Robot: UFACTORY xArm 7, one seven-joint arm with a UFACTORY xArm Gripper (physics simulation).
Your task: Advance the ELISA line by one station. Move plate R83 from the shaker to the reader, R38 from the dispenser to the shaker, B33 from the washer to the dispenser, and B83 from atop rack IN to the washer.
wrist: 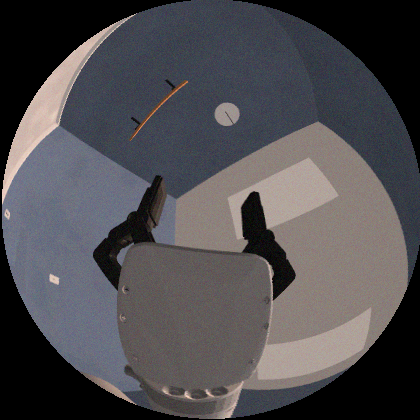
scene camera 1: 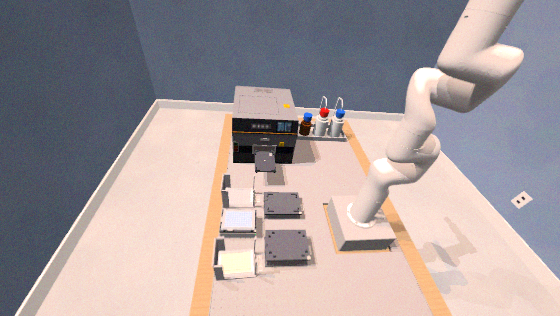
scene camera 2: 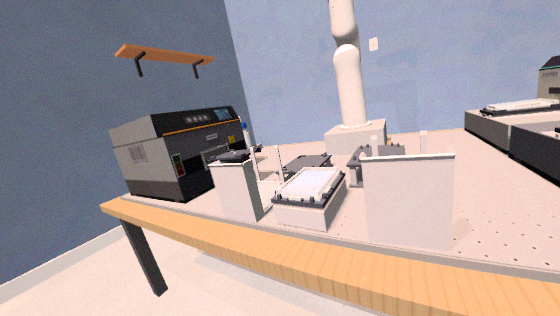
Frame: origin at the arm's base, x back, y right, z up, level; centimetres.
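Where they show: gripper, between the fingertips: point(wrist: 206, 191); arm's base, origin of its link: point(scene camera 1: 360, 215) point(scene camera 2: 355, 126).
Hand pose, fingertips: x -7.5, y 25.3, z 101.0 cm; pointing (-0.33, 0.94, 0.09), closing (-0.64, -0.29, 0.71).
Each offset is from my fingertips to the top centre of the thing. "*": to the spot under its first point.
My gripper point(wrist: 206, 191) is open and empty, high up, facing the wall and ceiling; it is outside both scene views. A clear-white plate @[dx -42.8, dy -34.7, dz -102.8 cm] point(scene camera 1: 238, 220) point(scene camera 2: 312, 184) sits on a low white block @[* dx -49.7, dy -36.4, dz -107.1 cm] point(scene camera 2: 300, 216) with a dark rim. A pale yellow plate-like piece @[dx -40.1, dy -50.0, dz -106.2 cm] point(scene camera 1: 236, 264) lies in the nearer walled rack @[* dx -46.0, dy -50.3, dz -106.2 cm] point(scene camera 1: 219, 259). Another white plate @[dx +15.2, dy -72.3, dz -99.4 cm] point(scene camera 2: 520, 105) lies on a grey device @[* dx +8.6, dy -64.8, dz -104.4 cm] point(scene camera 2: 487, 125) at the right. A black instrument @[dx -43.3, dy +25.1, dz -82.7 cm] point(scene camera 1: 265, 125) point(scene camera 2: 175, 150), apparently the reader, has its dark carrier @[dx -37.5, dy -2.9, dz -99.4 cm] point(scene camera 1: 265, 161) out and bare. Plate labels are unreadable, so I cannot match names.
Two dark flat nests @[* dx -25.9, dy -22.6, dz -105.6 cm] point(scene camera 1: 282, 204) @[* dx -22.2, dy -42.7, dz -103.8 cm] point(scene camera 1: 287, 246) stand right of the racks. A farther walled rack @[dx -46.2, dy -20.7, dz -106.2 cm] point(scene camera 1: 241, 197) stands behind the plate block. Bottles @[dx -6.9, dy +44.2, dz -85.0 cm] point(scene camera 1: 321, 125) stand beside the instrument. My arm's base point(scene camera 1: 362, 230) point(scene camera 2: 356, 137) is at the right. A tall white panel @[dx -38.8, dy -49.9, dz -97.0 cm] point(scene camera 2: 407, 200) stands at the table edge.
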